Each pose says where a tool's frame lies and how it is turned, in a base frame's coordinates. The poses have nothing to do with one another.
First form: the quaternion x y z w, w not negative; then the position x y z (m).
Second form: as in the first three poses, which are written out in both.
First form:
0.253 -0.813 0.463 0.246 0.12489 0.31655 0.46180
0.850 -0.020 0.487 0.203 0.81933 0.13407 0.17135
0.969 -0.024 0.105 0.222 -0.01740 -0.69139 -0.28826
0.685 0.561 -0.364 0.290 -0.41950 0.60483 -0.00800
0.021 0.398 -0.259 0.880 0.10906 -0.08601 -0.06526
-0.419 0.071 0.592 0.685 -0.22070 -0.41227 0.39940
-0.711 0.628 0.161 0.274 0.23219 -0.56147 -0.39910
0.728 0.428 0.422 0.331 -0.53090 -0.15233 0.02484
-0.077 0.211 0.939 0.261 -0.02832 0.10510 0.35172
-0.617 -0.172 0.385 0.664 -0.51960 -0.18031 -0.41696
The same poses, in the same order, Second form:
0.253 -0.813 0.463 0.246 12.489 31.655 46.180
0.850 -0.020 0.487 0.203 81.933 13.407 17.135
0.969 -0.024 0.105 0.222 -1.740 -69.139 -28.826
0.685 0.561 -0.364 0.290 -41.950 60.483 -0.800
0.021 0.398 -0.259 0.880 10.906 -8.601 -6.526
-0.419 0.071 0.592 0.685 -22.070 -41.227 39.940
-0.711 0.628 0.161 0.274 23.219 -56.147 -39.910
0.728 0.428 0.422 0.331 -53.090 -15.233 2.484
-0.077 0.211 0.939 0.261 -2.832 10.510 35.172
-0.617 -0.172 0.385 0.664 -51.960 -18.031 -41.696

